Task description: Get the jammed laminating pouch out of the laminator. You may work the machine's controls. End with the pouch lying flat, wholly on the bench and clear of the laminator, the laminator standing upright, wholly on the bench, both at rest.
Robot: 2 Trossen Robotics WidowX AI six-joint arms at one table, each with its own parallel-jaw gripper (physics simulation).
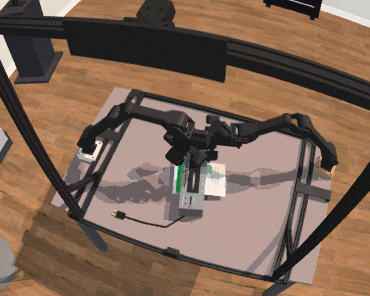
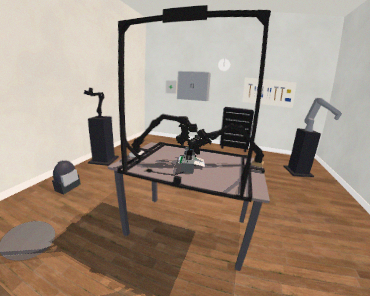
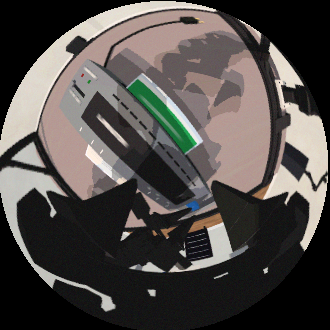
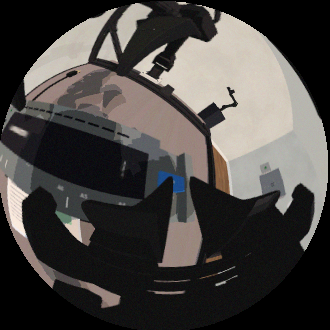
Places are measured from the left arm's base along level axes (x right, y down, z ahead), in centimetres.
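Pixels of known places: left gripper, fingertip midpoint: (image 1: 188,155) (image 2: 186,148) (image 3: 175,183) (image 4: 72,81); right gripper, fingertip midpoint: (image 3: 192,211) (image 4: 180,180); left arm's base, origin of the base link: (image 1: 89,148) (image 2: 136,151) (image 4: 152,75); right arm's base, origin of the base link: (image 1: 327,164) (image 2: 258,161).
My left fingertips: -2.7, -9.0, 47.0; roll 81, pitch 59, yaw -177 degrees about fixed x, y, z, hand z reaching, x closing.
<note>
Ahead of a thing's pixels: the offset from my left fingertips to its top centre, as dx, dy, dz. "*": to the spot under its first point. Level surfaces: height alone.
The grey laminator (image 1: 191,205) (image 2: 185,168) (image 3: 135,145) (image 4: 95,152) stands upright on the bench. The pouch {* +7.5, +8.2, -1.6} (image 1: 179,180) (image 3: 162,115) sticks out of one long side as a green strip with a clear border. A printed sheet end {* +3.5, +9.2, +13.6} (image 1: 217,181) with green print sticks out opposite; whether both are one piece is hidden. A blue control {-12.5, +4.4, +0.9} (image 3: 192,205) (image 4: 170,181) sits at the laminator's far end. My left gripper (image 3: 175,183) is wide open and empty above the laminator. My right gripper (image 4: 180,180) is narrowly open and empty; its tips appear beside the blue control, contact unclear.
The black cord and plug {+28.6, +10.9, -21.3} (image 1: 119,215) (image 3: 189,20) (image 4: 72,73) lie at the laminator's near left. Both arms crowd together over its far end. A black frame (image 1: 125,237) runs round the bench {dy +12.4} (image 1: 250,230), with side bars near both arm bases.
</note>
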